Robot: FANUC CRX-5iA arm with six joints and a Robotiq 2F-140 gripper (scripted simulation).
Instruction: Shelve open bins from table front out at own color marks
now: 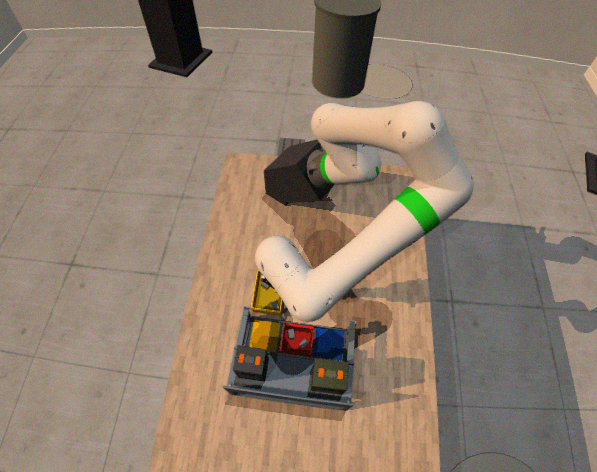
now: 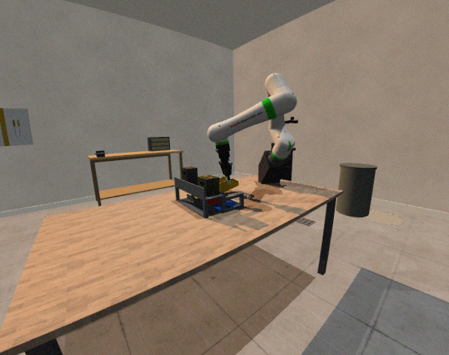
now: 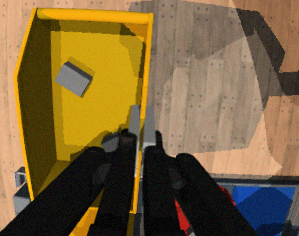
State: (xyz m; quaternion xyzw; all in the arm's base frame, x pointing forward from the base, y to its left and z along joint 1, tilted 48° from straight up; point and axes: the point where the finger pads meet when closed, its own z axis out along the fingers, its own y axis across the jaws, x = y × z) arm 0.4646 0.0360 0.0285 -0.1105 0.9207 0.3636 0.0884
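The yellow bin is 50 mm to the right of my hand and 40 mm below it. The rest, counted from my hand: red bin 150 mm ahead, 120 mm to the left, 70 mm below; red mark 160 mm ahead, 110 mm to the left, 100 mm below; yellow mark 190 mm ahead, 10 mm to the left, 100 mm below.
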